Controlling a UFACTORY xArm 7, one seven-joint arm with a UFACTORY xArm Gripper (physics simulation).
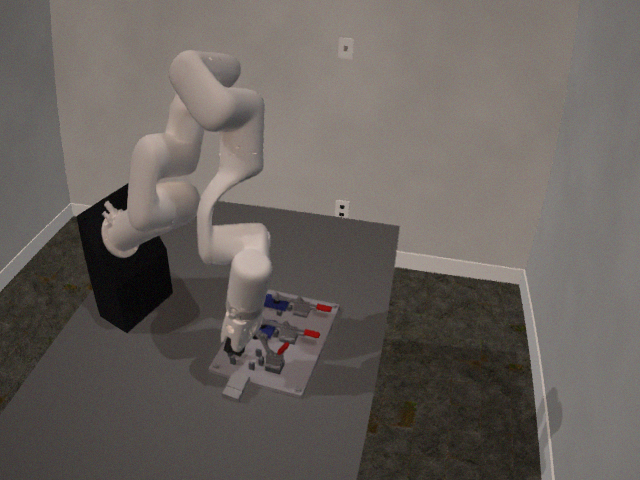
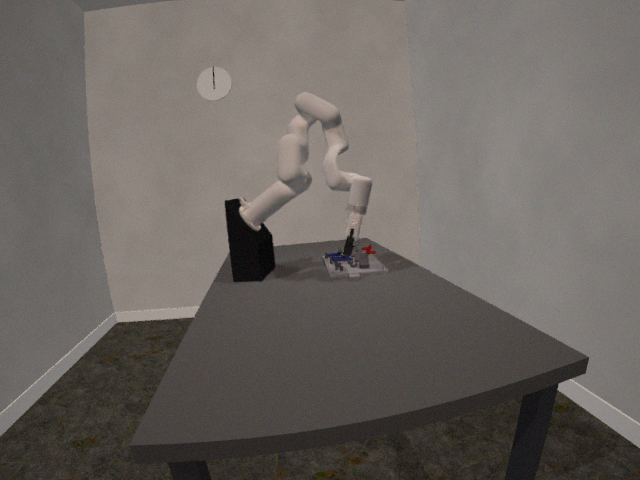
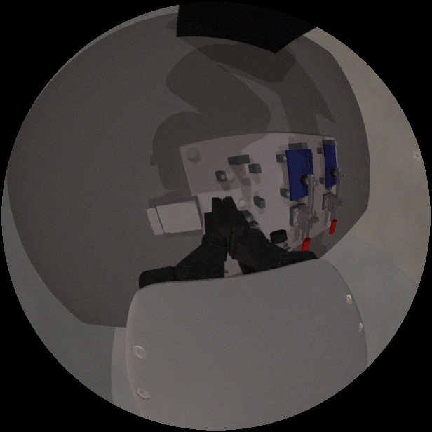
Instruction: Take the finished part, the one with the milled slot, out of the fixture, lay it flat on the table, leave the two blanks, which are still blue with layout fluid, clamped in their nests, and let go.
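Places are measured from the arm's base along level axes (x right, y up, z back), in metres.
Pixels of known places: gripper, fingertip midpoint: (image 1: 236, 351) (image 2: 346, 254); arm's base, origin of the base link: (image 1: 120, 234) (image 2: 249, 219).
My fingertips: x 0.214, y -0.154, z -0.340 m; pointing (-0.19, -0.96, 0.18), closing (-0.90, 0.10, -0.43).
Ahead of a thing's pixels: the offset from my fingertips to its top centre. "pt": to the spot under its first point.
The finished part {dy -0.050, dx +0.053, dz -0.001 m} (image 1: 235, 385) (image 2: 354, 275) (image 3: 179, 217), pale grey with a line across it near one end, lies outside the nest at the fixture plate's {pt dy -0.071, dx +0.018, dz -0.122 m} (image 1: 289, 381) (image 3: 267, 145) near edge. Its outer end is over the table; whether its inner end rests on the plate is unclear. My gripper (image 1: 234, 353) (image 2: 347, 254) (image 3: 220, 211) is shut and empty, low over the near nest beside the part, its black fingertips together. One blue blank {dy -0.050, dx -0.150, dz -0.035 m} (image 1: 267, 330) (image 3: 299, 175) sits in the middle nest under its clamp, the other blue blank {pt dy -0.049, dx -0.247, dz -0.074 m} (image 1: 277, 302) (image 3: 330, 165) in the far nest under its clamp.
The near nest's clamp {pt dy -0.045, dx -0.015, dz -0.083 m} (image 1: 273, 363) is swung open, its red handle {pt dy +0.013, dx -0.010, dz -0.106 m} (image 1: 283, 348) tilted. Small dark posts {dy -0.049, dx -0.013, dz -0.031 m} (image 1: 251, 365) (image 3: 259, 201) stand around this nest. The other clamps have red handles {pt dy -0.029, dx -0.112, dz -0.166 m} (image 1: 311, 333) {pt dy -0.035, dx -0.217, dz -0.196 m} (image 1: 324, 308). The arm's black pedestal (image 1: 136, 289) (image 2: 250, 253) stands on the table.
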